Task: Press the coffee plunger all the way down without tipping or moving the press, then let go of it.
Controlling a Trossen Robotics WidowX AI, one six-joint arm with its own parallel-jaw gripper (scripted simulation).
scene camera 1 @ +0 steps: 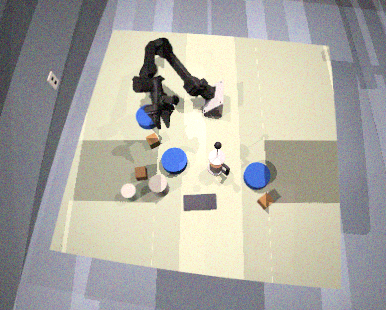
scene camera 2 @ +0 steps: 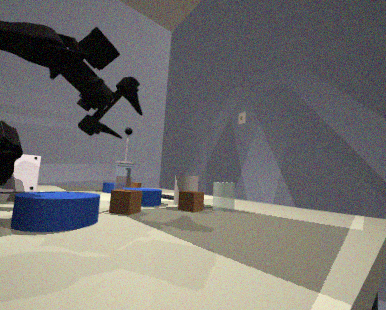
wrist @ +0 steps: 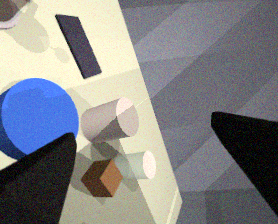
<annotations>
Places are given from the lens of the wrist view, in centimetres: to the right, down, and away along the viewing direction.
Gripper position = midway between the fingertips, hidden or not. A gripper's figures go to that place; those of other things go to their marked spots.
gripper (wrist: 145, 128): 0, 1, 11
dark flat plate (wrist: 73, 32): -15, -18, 40
</annotations>
